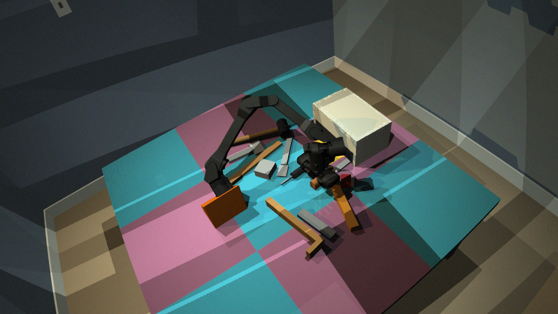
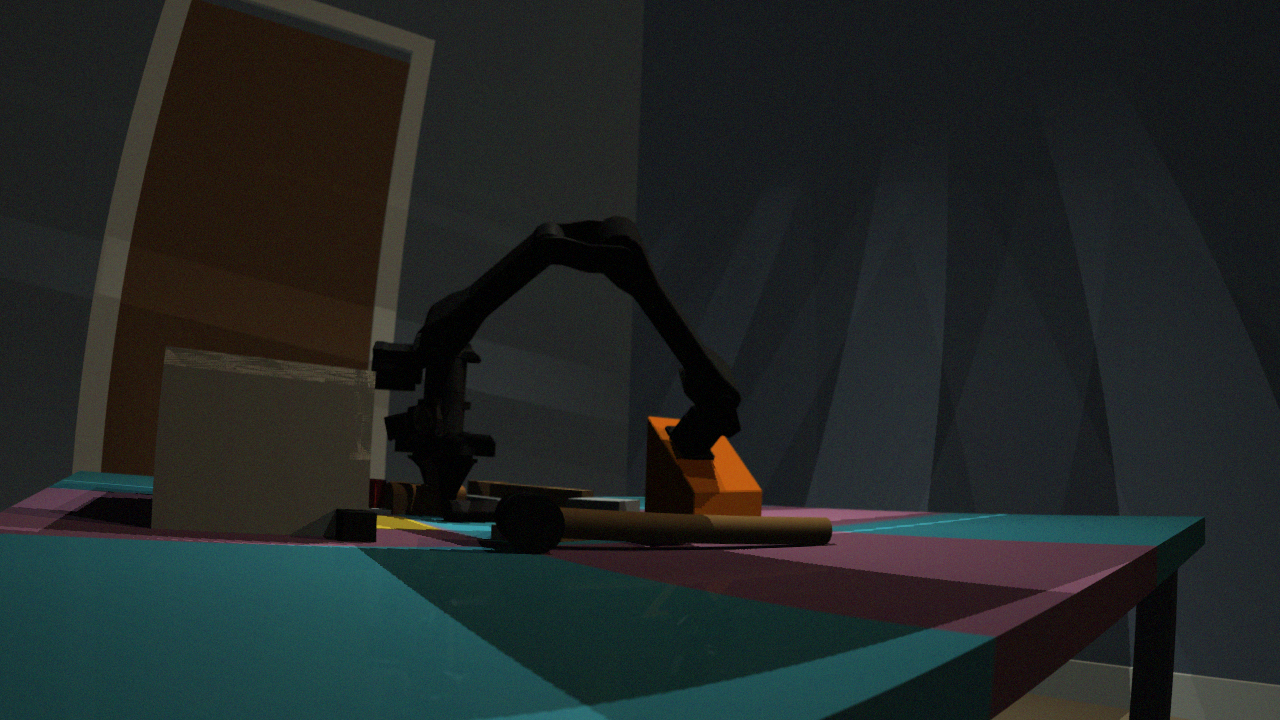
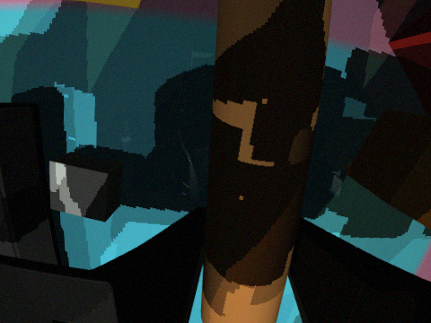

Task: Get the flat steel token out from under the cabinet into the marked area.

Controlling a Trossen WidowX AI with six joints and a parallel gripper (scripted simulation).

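The small grey cube is 1 cm ahead of my gripper tip and 7 cm to the left of it. Also, from my gripper tip: orange bar 15 cm to the right, 1 cm above; screwdriver 5 cm behind, 10 cm to the left; red cube 8 cm ahead, 8 cm to the right, 1 cm above.
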